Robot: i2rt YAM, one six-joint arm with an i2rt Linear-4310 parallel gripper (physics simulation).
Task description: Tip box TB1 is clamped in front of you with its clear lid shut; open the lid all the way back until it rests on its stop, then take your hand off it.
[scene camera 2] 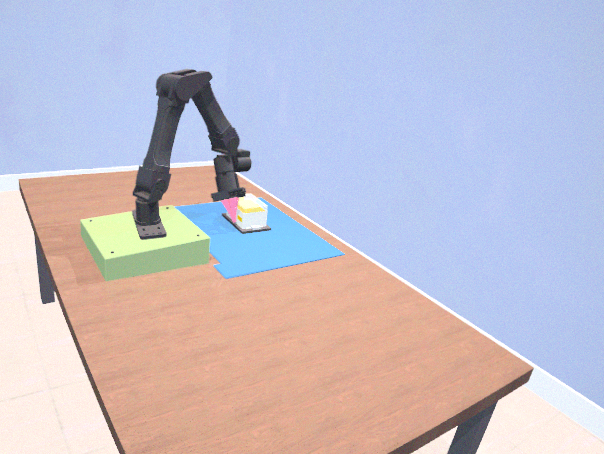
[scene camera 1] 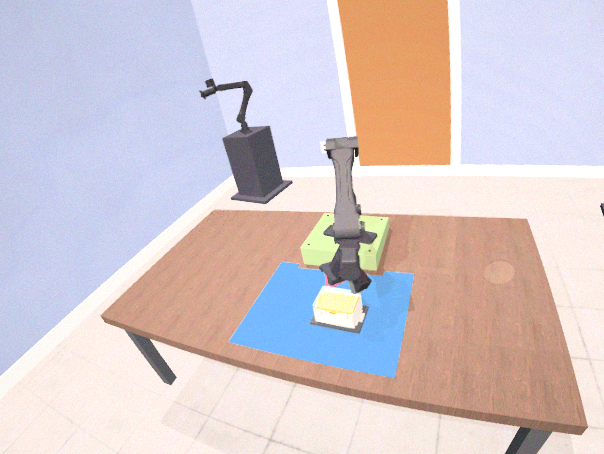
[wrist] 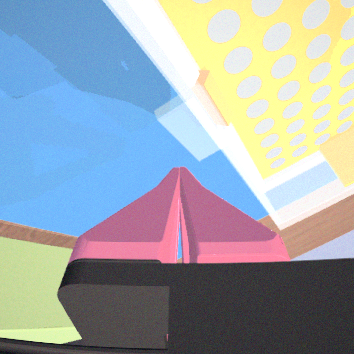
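Seen in the pictures: gripper, between the fingertips: [scene camera 2: 234, 222] [scene camera 1: 327, 289] [wrist: 179, 177]; arm's base, origin of its link: [scene camera 2: 148, 224].
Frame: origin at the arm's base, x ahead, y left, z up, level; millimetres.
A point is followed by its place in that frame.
Tip box TB1 [scene camera 1: 336, 318] @(x 372, y 132, z -22 mm) [scene camera 2: 255, 221] @(x 341, y 57, z -32 mm) [wrist: 300, 187] @(x 303, y 86, z 16 mm) is a clear-white box with a yellow perforated rack [scene camera 1: 338, 302] @(x 344, y 129, z 16 mm) [scene camera 2: 251, 206] @(x 325, y 64, z 16 mm) [wrist: 300, 65] inside. It sits on a dark base plate [scene camera 1: 332, 327] @(x 382, y 119, z -56 mm) [scene camera 2: 256, 230] @(x 340, y 39, z -55 mm). The clear lid is hard to make out; it looks slightly raised in scene camera 2, but its exact angle I cannot tell. A clear tab [wrist: 187, 131] @(x 283, y 111, z 3 mm) sticks out on the robot's side. My gripper [scene camera 1: 329, 284] @(x 267, y 44, z -27 mm) [scene camera 2: 235, 220] @(x 267, y 44, z -27 mm) [wrist: 179, 177] @(x 267, y 44, z -27 mm) is shut and empty, its pink tips pointing down close beside the box on that side. Whether they touch the tab I cannot tell.
A blue mat [scene camera 1: 280, 320] @(x 417, y -49, z -61 mm) [scene camera 2: 295, 250] @(x 412, y -106, z -60 mm) [wrist: 60, 165] @(x 208, y 54, z -61 mm) lies under the box on the wooden table [scene camera 1: 465, 320] @(x 220, y 465, z -64 mm) [scene camera 2: 325, 340] @(x 299, y -526, z -64 mm). The arm stands on a green block [scene camera 1: 320, 257] @(x 129, y -60, z -25 mm) [scene camera 2: 160, 260] @(x 7, y -159, z -31 mm) [wrist: 30, 285] @(x 120, y -8, z -26 mm) behind the mat. A second arm stands on a dark pedestal [scene camera 1: 255, 165] away from the table.
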